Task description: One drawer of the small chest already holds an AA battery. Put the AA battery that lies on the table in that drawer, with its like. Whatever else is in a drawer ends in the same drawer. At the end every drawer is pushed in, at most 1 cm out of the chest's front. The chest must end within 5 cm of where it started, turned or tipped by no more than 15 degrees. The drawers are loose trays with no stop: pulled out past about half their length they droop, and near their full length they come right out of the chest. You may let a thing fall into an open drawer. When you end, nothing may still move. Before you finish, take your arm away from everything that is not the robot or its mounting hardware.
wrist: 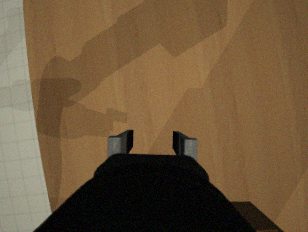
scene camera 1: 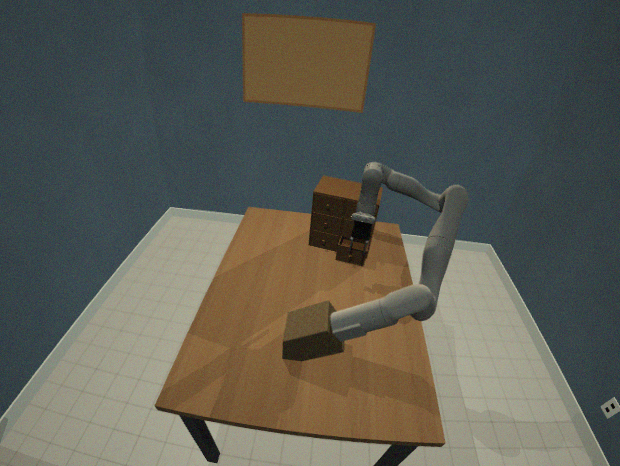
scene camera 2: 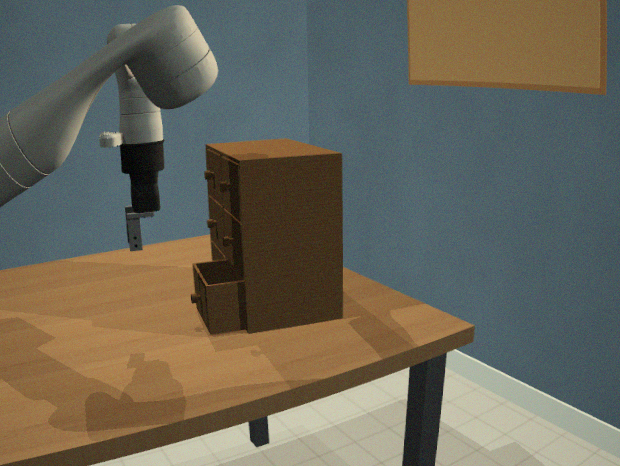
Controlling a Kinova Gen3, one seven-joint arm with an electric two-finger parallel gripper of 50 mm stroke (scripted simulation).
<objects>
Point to a small wooden chest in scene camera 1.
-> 348, 190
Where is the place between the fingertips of my gripper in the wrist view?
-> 152, 139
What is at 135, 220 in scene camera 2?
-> My gripper.
</objects>
